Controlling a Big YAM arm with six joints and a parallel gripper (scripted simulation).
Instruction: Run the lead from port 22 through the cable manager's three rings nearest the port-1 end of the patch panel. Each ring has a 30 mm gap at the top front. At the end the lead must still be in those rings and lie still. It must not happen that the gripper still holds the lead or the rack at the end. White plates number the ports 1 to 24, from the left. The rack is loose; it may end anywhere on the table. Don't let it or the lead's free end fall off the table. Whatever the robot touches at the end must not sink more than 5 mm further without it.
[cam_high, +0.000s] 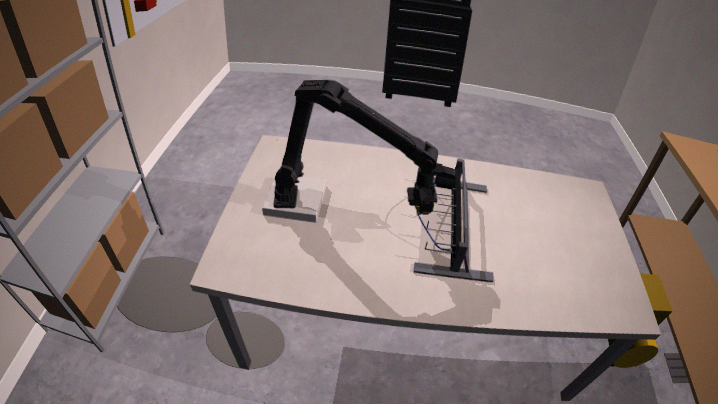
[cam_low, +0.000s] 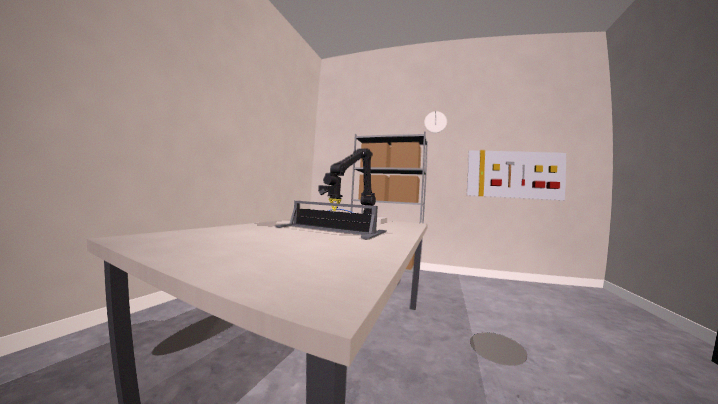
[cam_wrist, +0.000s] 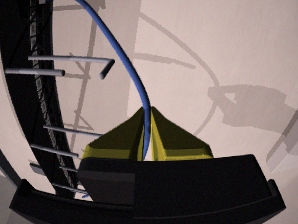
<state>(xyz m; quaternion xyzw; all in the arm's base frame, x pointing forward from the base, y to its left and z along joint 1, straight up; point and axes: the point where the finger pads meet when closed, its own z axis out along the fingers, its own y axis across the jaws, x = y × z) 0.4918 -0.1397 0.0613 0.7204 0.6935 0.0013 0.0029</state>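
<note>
Right now my hand is 17 cm short of the dark rack, 4 cm to the right of it and 3 cm above it.
</note>
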